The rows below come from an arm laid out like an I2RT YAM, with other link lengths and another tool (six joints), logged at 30 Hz.
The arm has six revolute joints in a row. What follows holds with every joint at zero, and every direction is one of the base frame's.
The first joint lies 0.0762 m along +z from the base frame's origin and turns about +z.
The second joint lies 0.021 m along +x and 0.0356 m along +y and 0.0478 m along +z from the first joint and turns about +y.
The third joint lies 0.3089 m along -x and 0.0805 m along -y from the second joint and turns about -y.
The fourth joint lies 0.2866 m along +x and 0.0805 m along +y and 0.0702 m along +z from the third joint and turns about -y.
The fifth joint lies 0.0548 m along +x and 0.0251 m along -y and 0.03 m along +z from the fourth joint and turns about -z.
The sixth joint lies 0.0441 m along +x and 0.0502 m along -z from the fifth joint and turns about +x.
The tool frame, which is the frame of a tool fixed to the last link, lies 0.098 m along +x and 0.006 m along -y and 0.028 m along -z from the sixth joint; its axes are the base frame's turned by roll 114.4, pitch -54.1 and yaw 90 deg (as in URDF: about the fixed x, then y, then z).
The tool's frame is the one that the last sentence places.
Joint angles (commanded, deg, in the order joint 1, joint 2, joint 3, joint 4, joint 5, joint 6), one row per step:
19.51, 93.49, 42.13, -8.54, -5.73, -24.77
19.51, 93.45, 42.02, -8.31, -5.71, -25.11
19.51, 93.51, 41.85, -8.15, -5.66, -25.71
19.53, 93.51, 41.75, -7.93, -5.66, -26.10
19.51, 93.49, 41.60, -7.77, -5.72, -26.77
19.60, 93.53, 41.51, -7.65, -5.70, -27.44
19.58, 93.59, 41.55, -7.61, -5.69, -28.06
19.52, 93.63, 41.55, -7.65, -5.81, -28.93
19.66, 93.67, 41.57, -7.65, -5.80, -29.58
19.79, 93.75, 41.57, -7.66, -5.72, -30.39
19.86, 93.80, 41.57, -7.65, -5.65, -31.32
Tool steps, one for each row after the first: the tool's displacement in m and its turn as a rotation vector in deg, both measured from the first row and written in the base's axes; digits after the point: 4 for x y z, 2 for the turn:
0.0002, -0.0001, -0.0001, -0.11, -0.25, 0.28
-0.0001, -0.0006, -0.0010, -0.44, -0.35, 0.77
0.0001, -0.0006, -0.0012, -0.57, -0.57, 1.13
0.0000, -0.0009, -0.0017, -0.81, -0.75, 1.71
-0.0001, -0.0007, -0.0021, -1.12, -0.92, 2.37
0.0005, -0.0009, -0.0021, -1.39, -1.11, 2.88
0.0007, -0.0012, -0.0023, -1.70, -1.23, 3.63
0.0008, -0.0006, -0.0023, -2.00, -1.38, 4.32
0.0008, -0.0003, -0.0026, -2.44, -1.53, 5.11
0.0010, -0.0003, -0.0028, -2.92, -1.76, 5.95

